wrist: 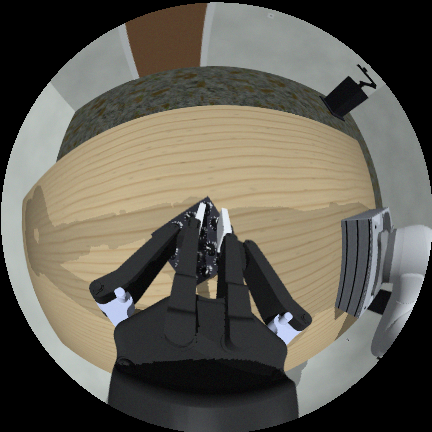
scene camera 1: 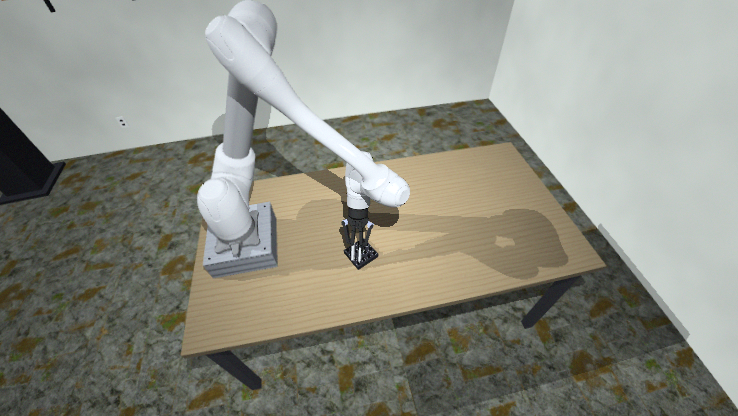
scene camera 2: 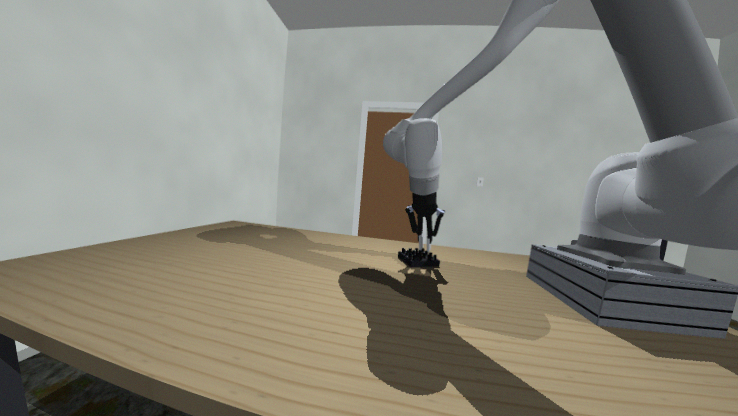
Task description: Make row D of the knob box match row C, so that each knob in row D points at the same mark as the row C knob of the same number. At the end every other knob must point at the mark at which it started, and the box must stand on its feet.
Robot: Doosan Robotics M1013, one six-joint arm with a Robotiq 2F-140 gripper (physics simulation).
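Seen in the pictures: gripper, fingertip midpoint: (wrist: 211, 214) (scene camera 1: 356, 258) (scene camera 2: 425, 248); arm's base at its link origin: (wrist: 383, 255) (scene camera 1: 238, 232) (scene camera 2: 612, 260).
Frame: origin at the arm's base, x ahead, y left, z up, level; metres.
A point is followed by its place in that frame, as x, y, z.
Note:
The black knob box (scene camera 1: 373, 254) @[0.537, -0.196, -0.088] (scene camera 2: 419, 262) @[0.491, -0.110, -0.095] (wrist: 211, 265) @[0.474, -0.132, -0.090] lies flat on the table, turned at an angle, with small black knobs on top. Its row letters and the marks the knobs point at are too small to read. My gripper (scene camera 1: 356, 257) @[0.461, -0.208, -0.073] (scene camera 2: 424, 248) @[0.461, -0.208, -0.073] (wrist: 211, 214) @[0.461, -0.208, -0.073] points straight down at the box, its pale fingertips a little apart and nothing held between them. The tips are at about the height of the knob tops; whether a knob stands in the gap cannot be told. In the wrist view the black fingers hide part of the box.
The wooden table (scene camera 1: 444, 180) @[1.013, 0.165, -0.113] (scene camera 2: 206, 310) @[0.910, 0.261, -0.113] (wrist: 240, 150) @[0.381, -0.320, -0.113] carries the arm's grey base block (scene camera 1: 268, 227) @[0.128, -0.011, 0.003] (scene camera 2: 563, 284) @[0.139, 0.024, -0.070] (wrist: 355, 260) @[0.136, -0.033, -0.056], beside the box with a stretch of table between them. Shadows of the arm fall across the table and the box.

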